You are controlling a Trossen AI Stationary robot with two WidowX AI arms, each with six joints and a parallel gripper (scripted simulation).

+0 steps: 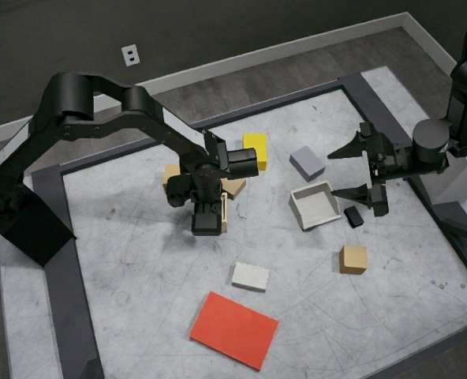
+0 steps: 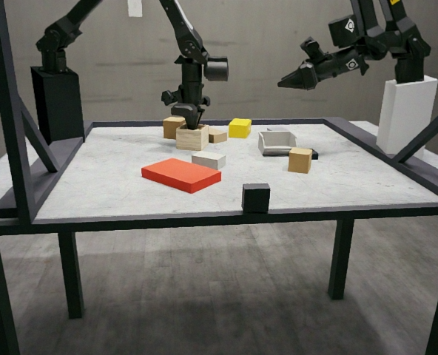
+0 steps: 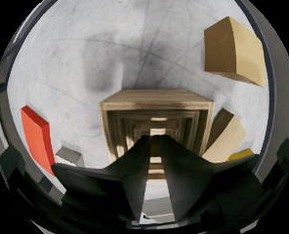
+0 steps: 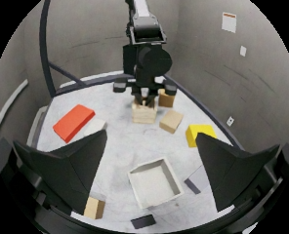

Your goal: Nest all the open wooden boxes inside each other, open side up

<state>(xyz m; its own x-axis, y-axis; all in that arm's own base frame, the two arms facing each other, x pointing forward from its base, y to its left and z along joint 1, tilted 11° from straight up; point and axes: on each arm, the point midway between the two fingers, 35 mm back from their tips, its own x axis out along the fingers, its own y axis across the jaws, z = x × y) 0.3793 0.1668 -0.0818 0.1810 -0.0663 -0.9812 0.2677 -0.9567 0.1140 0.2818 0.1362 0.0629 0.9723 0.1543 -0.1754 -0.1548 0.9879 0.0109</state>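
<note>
Now: the tan block 90 mm ahead of my left hand, 50 mm to the right of it and 60 mm below it. From my left hand the other things lie so: red slab 270 mm behind, 20 mm to the right, 60 mm below; then white block 160 mm behind, 70 mm to the right, 60 mm below; then white tray 20 mm behind, 250 mm to the right, 50 mm below.
</note>
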